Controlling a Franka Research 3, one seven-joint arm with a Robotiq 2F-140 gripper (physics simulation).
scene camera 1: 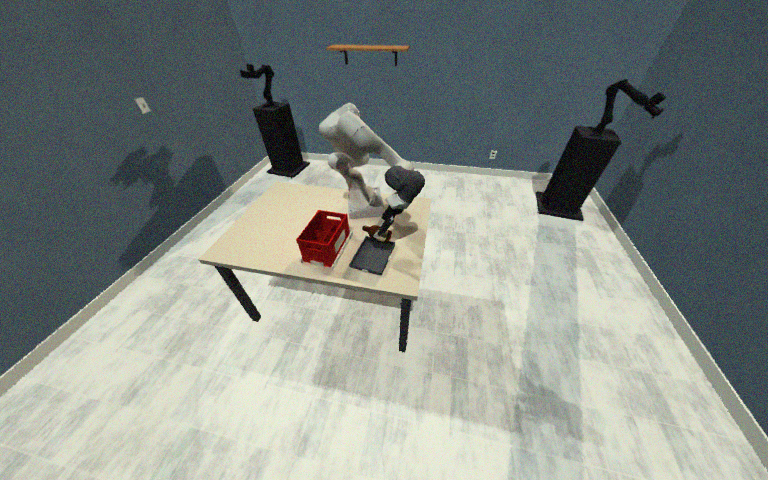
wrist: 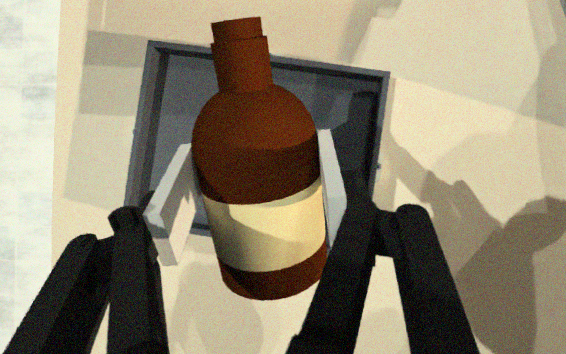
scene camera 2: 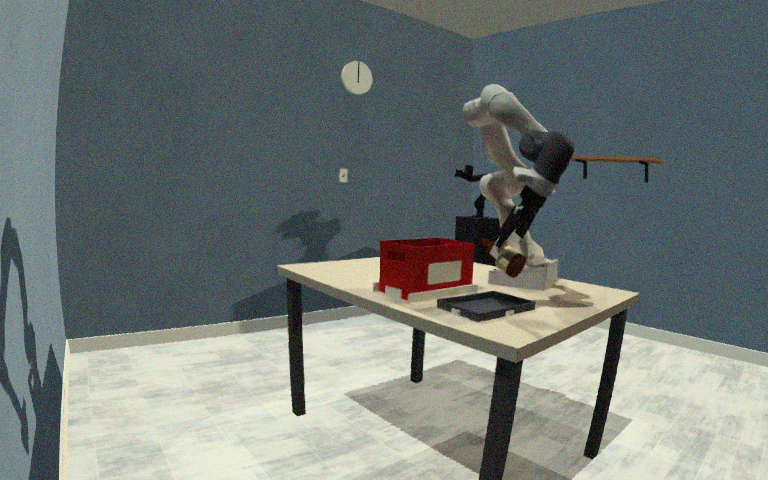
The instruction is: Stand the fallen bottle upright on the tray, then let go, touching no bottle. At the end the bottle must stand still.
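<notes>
I can see my gripper [scene camera 2: 500,254] from the scene, and the wrist view gives me my gripper again [wrist: 257,159]. There is a brown bottle [scene camera 2: 511,262] too, and I find the bottle [wrist: 254,144] from the wrist as well.
</notes>
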